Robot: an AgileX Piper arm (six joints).
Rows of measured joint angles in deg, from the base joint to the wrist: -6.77 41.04 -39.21 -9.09 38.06 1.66; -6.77 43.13 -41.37 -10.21 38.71 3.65; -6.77 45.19 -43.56 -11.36 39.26 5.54; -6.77 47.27 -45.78 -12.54 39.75 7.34; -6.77 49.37 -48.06 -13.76 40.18 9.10; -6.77 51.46 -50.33 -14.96 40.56 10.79; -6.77 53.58 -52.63 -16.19 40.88 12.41; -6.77 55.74 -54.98 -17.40 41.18 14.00; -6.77 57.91 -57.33 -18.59 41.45 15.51; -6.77 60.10 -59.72 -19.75 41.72 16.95; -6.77 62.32 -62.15 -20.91 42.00 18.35; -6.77 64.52 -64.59 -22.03 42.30 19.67; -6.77 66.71 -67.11 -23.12 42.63 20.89
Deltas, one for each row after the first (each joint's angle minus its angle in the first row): 0.00 2.09 -2.16 -1.12 0.65 1.99; 0.00 4.15 -4.35 -2.27 1.20 3.88; 0.00 6.23 -6.57 -3.45 1.69 5.68; 0.00 8.33 -8.85 -4.67 2.12 7.44; 0.00 10.42 -11.12 -5.87 2.50 9.13; 0.00 12.54 -13.42 -7.10 2.82 10.75; 0.00 14.70 -15.77 -8.31 3.12 12.34; 0.00 16.87 -18.12 -9.50 3.39 13.85; 0.00 19.06 -20.51 -10.66 3.66 15.29; 0.00 21.28 -22.94 -11.82 3.94 16.69; 0.00 23.48 -25.38 -12.94 4.24 18.01; 0.00 25.67 -27.90 -14.03 4.57 19.23
